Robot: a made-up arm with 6 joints. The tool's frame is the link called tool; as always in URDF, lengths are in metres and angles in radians. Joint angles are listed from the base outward.
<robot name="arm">
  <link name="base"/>
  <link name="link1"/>
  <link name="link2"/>
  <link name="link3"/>
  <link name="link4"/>
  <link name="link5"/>
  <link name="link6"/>
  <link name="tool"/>
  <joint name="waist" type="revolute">
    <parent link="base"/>
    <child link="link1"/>
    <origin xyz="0 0 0.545" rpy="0 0 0"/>
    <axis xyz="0 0 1"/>
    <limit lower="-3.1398" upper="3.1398"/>
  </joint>
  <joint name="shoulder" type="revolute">
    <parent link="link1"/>
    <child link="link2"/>
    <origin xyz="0 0 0" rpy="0 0 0"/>
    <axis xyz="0 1 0"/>
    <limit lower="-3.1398" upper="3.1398"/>
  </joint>
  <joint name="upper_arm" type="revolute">
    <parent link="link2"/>
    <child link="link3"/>
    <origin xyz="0 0 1.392" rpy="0 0 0"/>
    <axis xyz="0 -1 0"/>
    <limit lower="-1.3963" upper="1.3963"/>
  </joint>
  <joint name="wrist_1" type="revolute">
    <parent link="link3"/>
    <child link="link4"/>
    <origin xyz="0 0 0" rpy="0 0 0"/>
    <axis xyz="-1 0 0"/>
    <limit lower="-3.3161" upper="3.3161"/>
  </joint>
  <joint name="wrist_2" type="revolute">
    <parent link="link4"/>
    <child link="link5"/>
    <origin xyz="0.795 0 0" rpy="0 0 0"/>
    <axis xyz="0 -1 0"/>
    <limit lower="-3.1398" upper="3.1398"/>
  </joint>
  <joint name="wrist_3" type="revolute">
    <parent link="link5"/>
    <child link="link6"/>
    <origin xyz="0 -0.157 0" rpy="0 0 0"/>
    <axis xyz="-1 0 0"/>
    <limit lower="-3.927" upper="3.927"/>
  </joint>
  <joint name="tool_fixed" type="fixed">
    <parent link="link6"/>
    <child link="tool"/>
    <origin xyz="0 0 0" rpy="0 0 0"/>
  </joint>
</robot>
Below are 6 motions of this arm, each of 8 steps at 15 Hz.
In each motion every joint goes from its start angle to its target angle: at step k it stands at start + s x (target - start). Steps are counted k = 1, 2, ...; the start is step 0. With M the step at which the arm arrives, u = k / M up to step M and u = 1 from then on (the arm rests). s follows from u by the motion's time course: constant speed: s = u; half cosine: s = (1 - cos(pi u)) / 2; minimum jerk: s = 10 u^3 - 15 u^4 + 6 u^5.
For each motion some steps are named. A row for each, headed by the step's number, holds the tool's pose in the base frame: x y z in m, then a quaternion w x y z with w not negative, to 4 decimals.
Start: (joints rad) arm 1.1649 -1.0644 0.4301 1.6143 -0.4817 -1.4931
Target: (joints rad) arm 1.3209 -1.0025 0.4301 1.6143 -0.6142 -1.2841
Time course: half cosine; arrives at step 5
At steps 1, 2, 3, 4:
1: -0.5034 -1.2033 2.0325 0.7208 0.4577 -0.4763 0.2103
2: -0.4481 -1.2002 2.0525 0.7375 0.4504 -0.4603 0.2033
3: -0.3811 -1.1927 2.0768 0.7582 0.4392 -0.4402 0.1961
4: -0.3280 -1.1836 2.0960 0.7748 0.4285 -0.4237 0.1914

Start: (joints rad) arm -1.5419 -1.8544 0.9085 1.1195 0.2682 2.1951
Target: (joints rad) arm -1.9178 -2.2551 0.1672 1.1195 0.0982 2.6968
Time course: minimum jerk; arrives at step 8
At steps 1, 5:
1: -0.1170 2.1217 0.3139 0.7782 0.0405 -0.1323 0.6125
5: 0.3908 1.8566 0.1401 0.8144 -0.0307 -0.3420 0.4678

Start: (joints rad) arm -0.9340 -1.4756 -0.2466 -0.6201 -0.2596 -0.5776
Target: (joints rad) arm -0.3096 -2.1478 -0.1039 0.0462 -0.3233 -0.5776
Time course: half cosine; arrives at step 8
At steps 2, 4, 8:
2: -0.8604 0.7604 1.2986 0.8097 0.1986 -0.5521 -0.0116
4: -1.1929 0.6696 1.0091 0.7726 0.1138 -0.6222 0.0544
8: -1.5101 0.3184 0.4900 0.6501 0.0623 -0.7511 0.0962

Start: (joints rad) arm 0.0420 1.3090 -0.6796 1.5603 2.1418 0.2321
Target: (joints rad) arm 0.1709 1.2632 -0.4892 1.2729 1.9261 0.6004
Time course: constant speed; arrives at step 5
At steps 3, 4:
3: 1.2604 0.1224 0.1351 0.7616 0.0584 -0.1933 0.6158
4: 1.2904 0.1508 0.1454 0.7646 -0.0044 -0.2181 0.6065

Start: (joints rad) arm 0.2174 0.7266 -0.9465 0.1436 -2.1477 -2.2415
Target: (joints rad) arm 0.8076 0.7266 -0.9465 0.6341 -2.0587 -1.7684
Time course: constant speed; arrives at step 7
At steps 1, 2, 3, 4, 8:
1: 0.8827 0.1140 0.7912 0.0680 -0.3948 0.3602 -0.8425
2: 0.8787 0.1944 0.7901 0.1225 -0.4218 0.3624 -0.8221
3: 0.8669 0.2755 0.7890 0.1744 -0.4509 0.3619 -0.7970
4: 0.8471 0.3564 0.7880 0.2233 -0.4820 0.3584 -0.7677
8: 0.7385 0.5890 0.7851 0.3477 -0.5832 0.3273 -0.6572

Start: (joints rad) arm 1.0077 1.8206 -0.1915 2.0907 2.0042 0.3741
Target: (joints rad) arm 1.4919 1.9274 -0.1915 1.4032 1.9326 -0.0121
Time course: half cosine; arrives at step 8
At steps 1, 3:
1: 0.5217 1.0048 -0.5816 0.1206 0.2986 0.0130 0.9466
3: 0.4013 1.0325 -0.6190 0.1300 0.2650 0.0844 0.9517

